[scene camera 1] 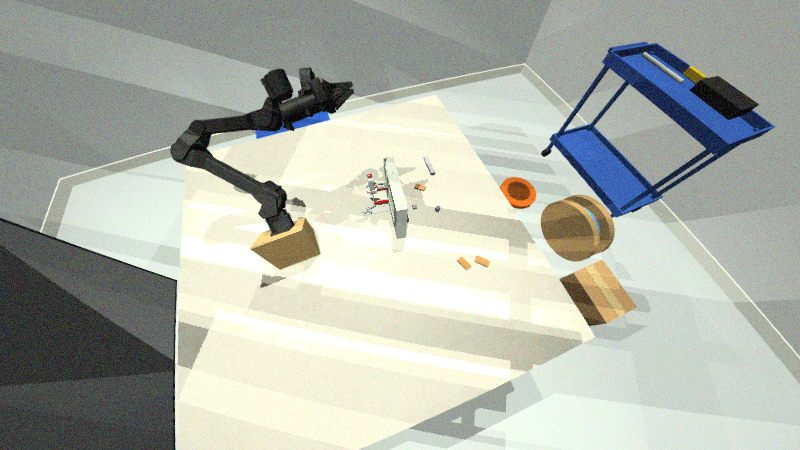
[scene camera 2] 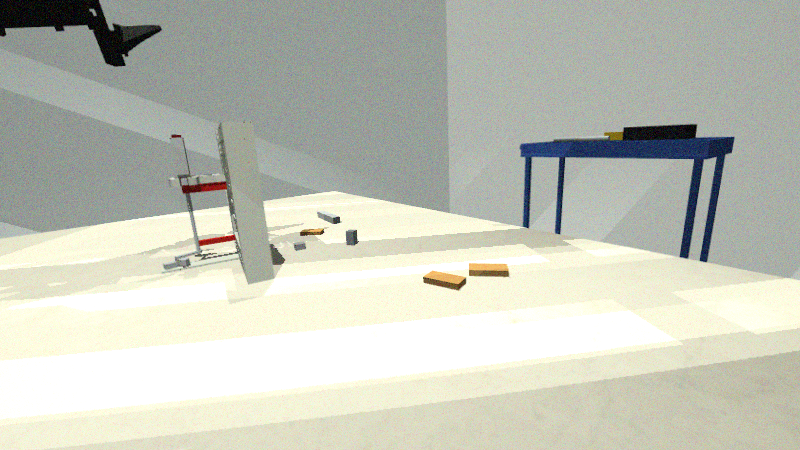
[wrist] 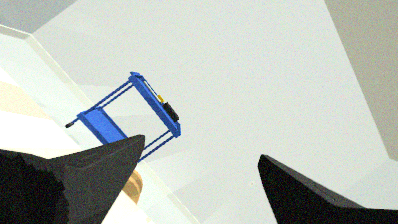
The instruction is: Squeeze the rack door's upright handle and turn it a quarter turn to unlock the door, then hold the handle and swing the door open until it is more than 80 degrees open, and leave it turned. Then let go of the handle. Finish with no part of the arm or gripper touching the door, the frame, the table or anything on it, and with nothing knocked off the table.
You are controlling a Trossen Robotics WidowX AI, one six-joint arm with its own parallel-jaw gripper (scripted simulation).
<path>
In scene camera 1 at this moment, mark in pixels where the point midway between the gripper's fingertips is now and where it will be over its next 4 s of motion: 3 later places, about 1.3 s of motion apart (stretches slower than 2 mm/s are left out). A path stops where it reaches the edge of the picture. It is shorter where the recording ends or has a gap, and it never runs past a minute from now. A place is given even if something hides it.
My gripper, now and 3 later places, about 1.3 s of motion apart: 353,87; 382,153; 369,172; 371,183
</path>
